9 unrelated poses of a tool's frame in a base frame.
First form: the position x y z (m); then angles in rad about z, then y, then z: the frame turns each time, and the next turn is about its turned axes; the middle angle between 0 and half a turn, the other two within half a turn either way.
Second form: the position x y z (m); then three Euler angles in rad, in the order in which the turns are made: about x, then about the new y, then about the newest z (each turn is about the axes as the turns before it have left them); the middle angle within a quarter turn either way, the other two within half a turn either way. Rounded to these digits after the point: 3 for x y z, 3 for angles.
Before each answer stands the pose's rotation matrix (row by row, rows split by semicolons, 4 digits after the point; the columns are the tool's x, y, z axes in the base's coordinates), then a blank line. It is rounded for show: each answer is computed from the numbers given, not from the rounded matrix.
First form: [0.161, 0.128, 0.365, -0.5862, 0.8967, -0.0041]
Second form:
0.5177 0.5553 0.6508; -0.3487 0.8316 -0.4322; -0.7813 -0.0032 0.6242

[0.161, 0.128, 0.365, 0.606, 0.709, -0.820]
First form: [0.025, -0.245, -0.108, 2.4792, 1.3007, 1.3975]
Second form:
-0.6421 0.1012 -0.7599; -0.7484 -0.2976 0.5927; -0.1662 0.9493 0.2668

[0.025, -0.245, -0.108, -1.148, -0.863, -2.985]
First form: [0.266, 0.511, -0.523, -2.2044, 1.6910, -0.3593]
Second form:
-0.2169 0.7794 -0.5878; 0.2986 -0.5203 -0.8001; -0.9294 -0.3491 -0.1199

[0.266, 0.511, -0.523, 1.720, -0.628, -1.842]
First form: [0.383, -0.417, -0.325, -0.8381, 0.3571, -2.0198]
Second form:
-0.9417 0.2419 0.2338; -0.3003 -0.9178 -0.2599; 0.1517 -0.3149 0.9369

[0.383, -0.417, -0.325, 0.271, 0.236, -2.890]
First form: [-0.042, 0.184, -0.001, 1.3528, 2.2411, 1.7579]
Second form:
-0.9343 0.3136 0.1695; 0.3253 0.5557 0.7651; 0.1458 0.7700 -0.6212

[-0.042, 0.184, -0.001, -2.253, 0.170, -2.818]
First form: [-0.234, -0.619, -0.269, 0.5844, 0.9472, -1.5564]
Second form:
0.5587 0.4791 0.6771; -0.8293 0.3341 0.4479; -0.0117 -0.8117 0.5840

[-0.234, -0.619, -0.269, -0.654, 0.744, -0.709]
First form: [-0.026, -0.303, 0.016, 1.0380, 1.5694, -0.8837]
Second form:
0.6664 -0.5458 0.5079; -0.3919 0.3231 0.8614; -0.6343 -0.7731 0.0014

[-0.026, -0.303, 0.016, -1.569, 0.533, 0.686]
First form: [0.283, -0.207, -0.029, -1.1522, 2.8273, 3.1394]
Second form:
0.3886 -0.9128 0.1257; -0.8680 -0.4084 -0.2825; 0.3091 0.0007 -0.9510

[0.283, -0.207, -0.029, 2.853, 0.126, 1.168]
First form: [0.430, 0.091, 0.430, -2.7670, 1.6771, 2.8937]
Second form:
-0.0060 -0.3789 -0.9254; -0.2660 0.8927 -0.3638; 0.9640 0.2440 -0.1061

[0.430, 0.091, 0.430, 1.855, -1.182, 1.587]
